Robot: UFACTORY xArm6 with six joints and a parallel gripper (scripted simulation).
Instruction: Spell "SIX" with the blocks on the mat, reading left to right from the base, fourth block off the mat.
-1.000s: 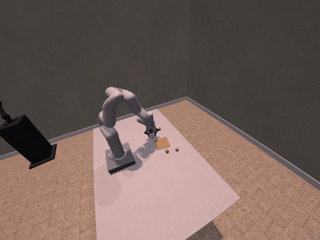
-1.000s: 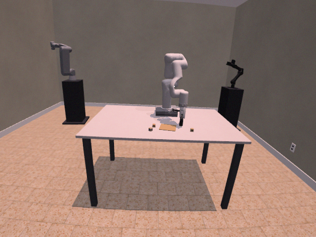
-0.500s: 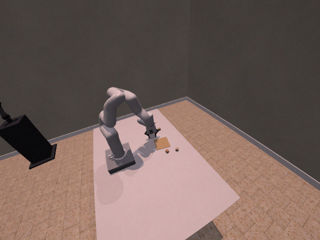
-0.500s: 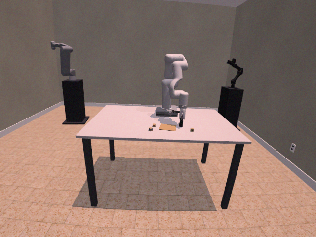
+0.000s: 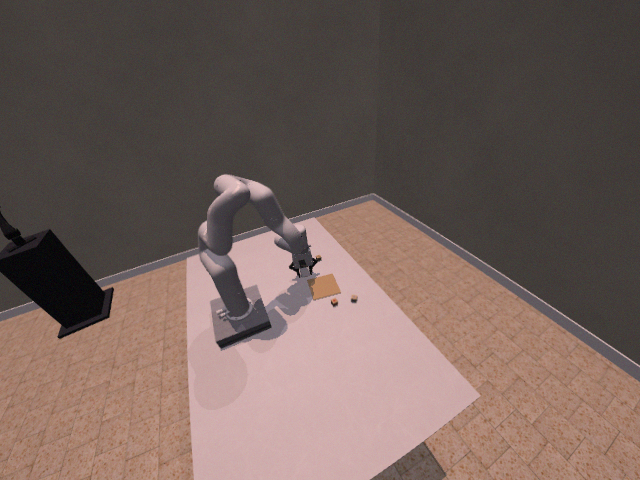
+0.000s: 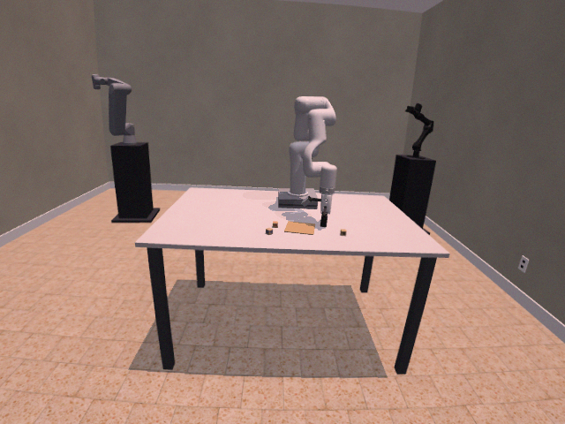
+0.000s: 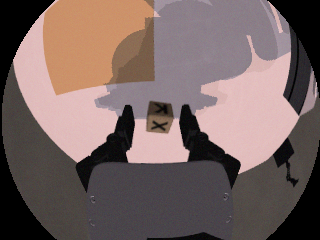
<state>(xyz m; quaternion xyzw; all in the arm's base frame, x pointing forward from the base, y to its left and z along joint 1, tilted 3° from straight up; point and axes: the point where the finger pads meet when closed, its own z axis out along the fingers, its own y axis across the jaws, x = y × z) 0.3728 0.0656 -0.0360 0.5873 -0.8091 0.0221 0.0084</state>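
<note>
The tan mat is 4 cm ahead of my hand, 13 cm to the right of it and 2 cm below it.
</note>
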